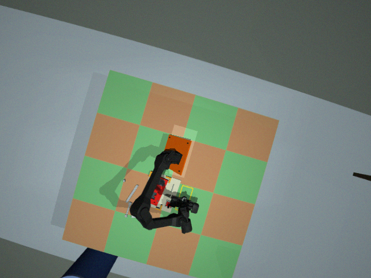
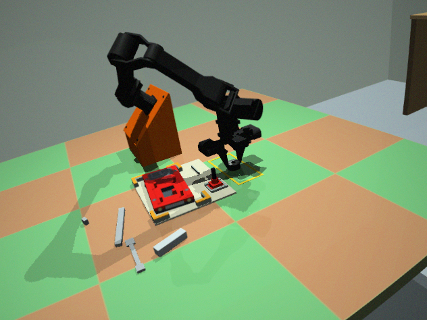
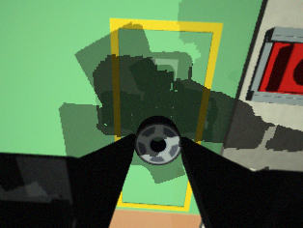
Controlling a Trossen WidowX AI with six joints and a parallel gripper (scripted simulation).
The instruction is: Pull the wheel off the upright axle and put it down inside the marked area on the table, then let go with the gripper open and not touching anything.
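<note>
The wheel is right at my gripper tip. Also, from my gripper tip: black axle 70 mm ahead, 90 mm to the right, 30 mm above; then tool 230 mm ahead, 350 mm to the right, 10 mm below.
</note>
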